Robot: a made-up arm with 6 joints.
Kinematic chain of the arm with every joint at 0, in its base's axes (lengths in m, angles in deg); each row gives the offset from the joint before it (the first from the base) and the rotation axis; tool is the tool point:
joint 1: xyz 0 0 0.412 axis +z
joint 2: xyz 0 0 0 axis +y
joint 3: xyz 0 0 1.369 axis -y
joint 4: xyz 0 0 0 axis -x
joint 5: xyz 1.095 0 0 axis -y
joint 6: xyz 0 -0.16 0 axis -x
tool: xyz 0 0 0
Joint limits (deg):
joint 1: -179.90..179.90
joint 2: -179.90..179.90
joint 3: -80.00..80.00
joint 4: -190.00..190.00
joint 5: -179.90..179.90
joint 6: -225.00..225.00
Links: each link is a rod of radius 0.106 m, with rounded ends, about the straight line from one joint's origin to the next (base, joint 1, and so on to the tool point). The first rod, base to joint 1, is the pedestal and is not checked.
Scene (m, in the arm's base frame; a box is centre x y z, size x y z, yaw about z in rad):
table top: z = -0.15
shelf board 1: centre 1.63 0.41 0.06 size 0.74 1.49 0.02 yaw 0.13
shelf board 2: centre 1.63 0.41 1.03 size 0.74 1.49 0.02 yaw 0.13
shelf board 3: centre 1.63 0.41 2 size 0.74 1.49 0.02 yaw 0.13
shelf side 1: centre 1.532 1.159 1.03 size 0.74 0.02 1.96 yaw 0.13
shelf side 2: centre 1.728 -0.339 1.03 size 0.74 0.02 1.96 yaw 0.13
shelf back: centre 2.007 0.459 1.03 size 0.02 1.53 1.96 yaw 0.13
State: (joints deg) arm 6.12 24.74 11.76 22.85 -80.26 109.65
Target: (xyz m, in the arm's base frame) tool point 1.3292 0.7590 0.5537
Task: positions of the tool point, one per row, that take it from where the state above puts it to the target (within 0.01 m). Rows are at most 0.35 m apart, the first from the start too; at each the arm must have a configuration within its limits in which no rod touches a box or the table.
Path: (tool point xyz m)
1: 1.4146 0.2074 1.4920
2: 1.1434 0.3138 1.4757
3: 0.8690 0.3474 1.4199
4: 0.6115 0.3134 1.3249
5: 0.3890 0.2229 1.1920
6: 0.2145 0.0909 1.0234
7: 0.3621 0.2458 1.0907
8: 0.5387 0.3982 1.1011
9: 0.7360 0.5356 1.0516
10: 0.9424 0.6467 0.9414
11: 1.1449 0.7230 0.7736
12: 1.3292 0.7589 0.5538

